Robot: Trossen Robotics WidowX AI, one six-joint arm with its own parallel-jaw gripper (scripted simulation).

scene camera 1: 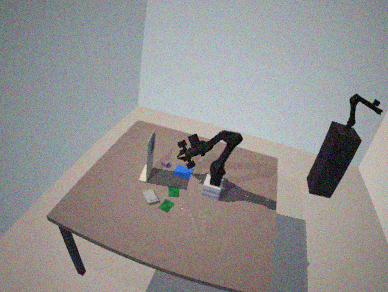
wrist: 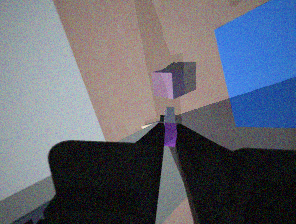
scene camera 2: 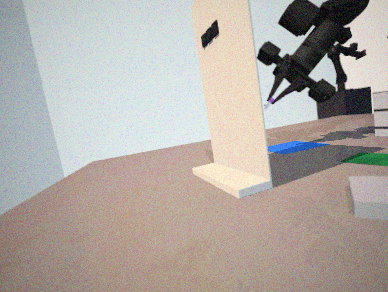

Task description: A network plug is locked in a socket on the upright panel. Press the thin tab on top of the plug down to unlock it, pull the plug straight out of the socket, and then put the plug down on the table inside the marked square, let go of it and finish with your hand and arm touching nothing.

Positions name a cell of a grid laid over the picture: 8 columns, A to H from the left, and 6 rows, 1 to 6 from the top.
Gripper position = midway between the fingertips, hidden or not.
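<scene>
Scene camera 2 shows my gripper (scene camera 2: F3) and a cream panel (scene camera 2: E2). The wrist view shows my gripper (wrist: E4).
</scene>
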